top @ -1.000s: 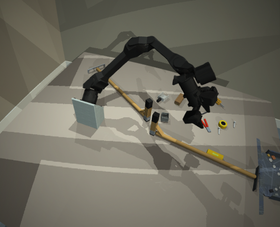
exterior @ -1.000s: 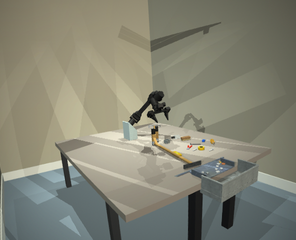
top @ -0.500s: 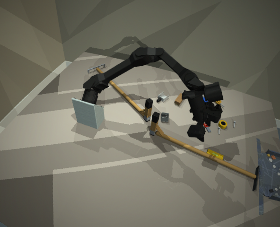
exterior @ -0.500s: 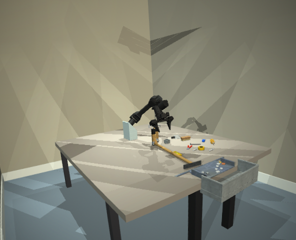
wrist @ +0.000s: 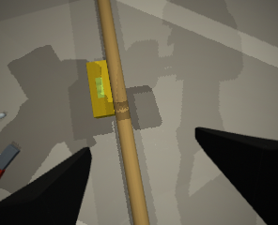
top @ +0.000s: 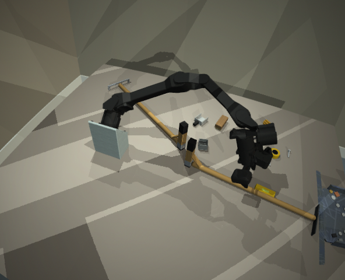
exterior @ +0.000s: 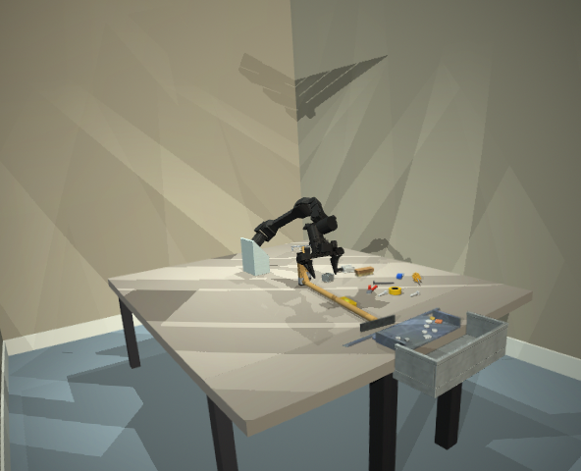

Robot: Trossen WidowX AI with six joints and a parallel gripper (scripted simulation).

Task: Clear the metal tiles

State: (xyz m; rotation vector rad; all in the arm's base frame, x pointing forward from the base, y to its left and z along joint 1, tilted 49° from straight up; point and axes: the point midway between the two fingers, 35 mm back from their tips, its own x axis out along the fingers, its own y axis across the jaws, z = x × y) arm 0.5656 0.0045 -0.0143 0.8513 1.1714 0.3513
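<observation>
Now: the long scraper 40 mm below my gripper tip, 30 mm ahead of it and 10 mm to the left of it. Also, from my gripper tip: yellow tape roll (260 mm to the left, 120 mm ahead, 90 mm below); small grey box (220 mm behind, 180 mm to the left, 90 mm below); yellow spirit level (90 mm below, 90 mm ahead, 40 mm to the left).
</observation>
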